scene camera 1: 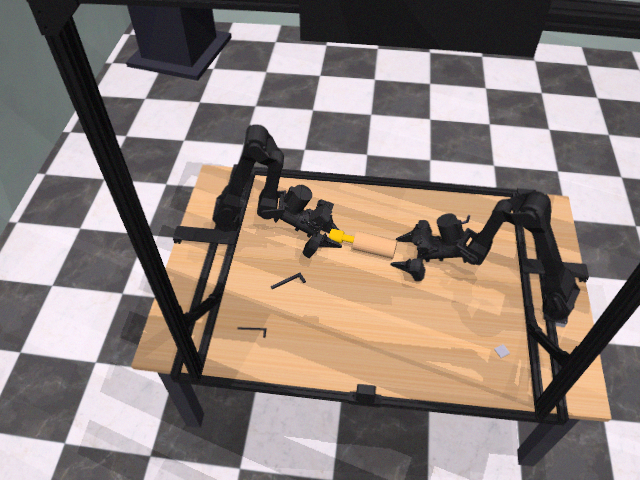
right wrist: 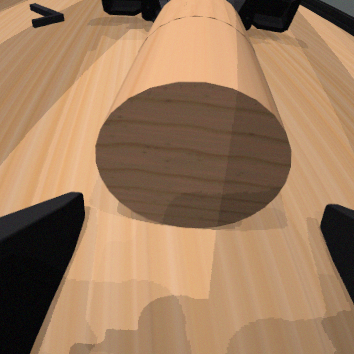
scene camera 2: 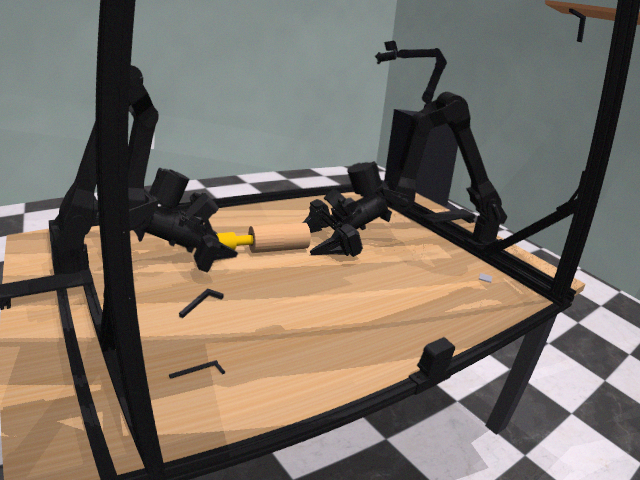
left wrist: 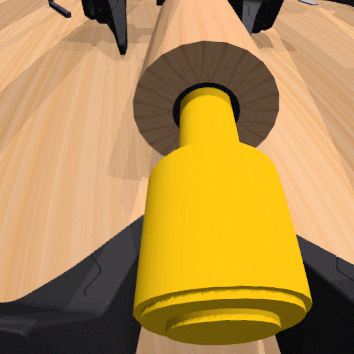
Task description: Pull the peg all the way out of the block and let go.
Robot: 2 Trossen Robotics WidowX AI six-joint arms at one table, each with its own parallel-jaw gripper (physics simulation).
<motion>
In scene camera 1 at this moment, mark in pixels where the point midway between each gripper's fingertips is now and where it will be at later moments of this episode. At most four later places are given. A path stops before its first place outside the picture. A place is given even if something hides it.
My left gripper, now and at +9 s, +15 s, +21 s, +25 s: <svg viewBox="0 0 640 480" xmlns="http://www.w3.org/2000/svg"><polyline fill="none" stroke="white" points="343,242 332,234 332,234 358,243 377,247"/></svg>
My right gripper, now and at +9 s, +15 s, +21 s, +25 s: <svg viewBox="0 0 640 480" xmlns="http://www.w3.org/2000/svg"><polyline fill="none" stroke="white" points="393,251 371,244 413,255 414,255 414,255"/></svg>
</motion>
